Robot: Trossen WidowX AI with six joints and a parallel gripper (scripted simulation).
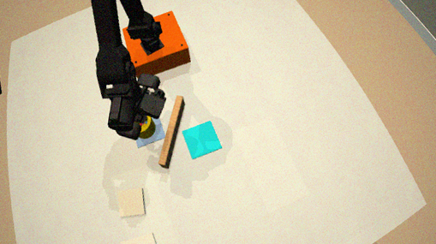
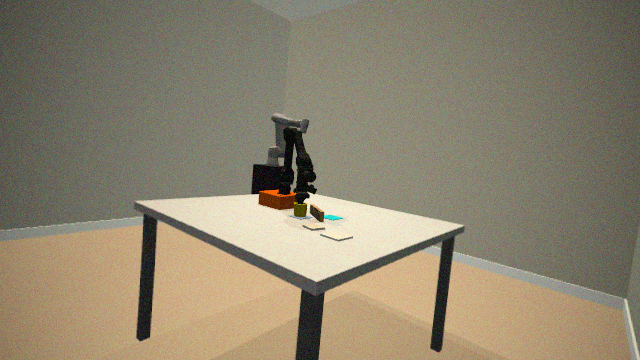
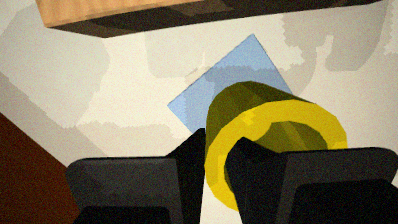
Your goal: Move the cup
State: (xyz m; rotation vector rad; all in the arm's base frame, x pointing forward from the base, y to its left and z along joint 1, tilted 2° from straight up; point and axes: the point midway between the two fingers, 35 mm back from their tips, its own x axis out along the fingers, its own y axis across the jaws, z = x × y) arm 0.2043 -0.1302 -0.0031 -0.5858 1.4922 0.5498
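The pale blue pad lies 50 mm below my gripper tip, 20 mm to the right of it and 20 mm ahead of it. From my gripper tip the other things lie so: wooden bar 80 mm ahead, 40 mm to the left, 20 mm below; red marble 30 mm to the right, 20 mm below; yellow cup 20 mm to the right, 10 mm ahead.
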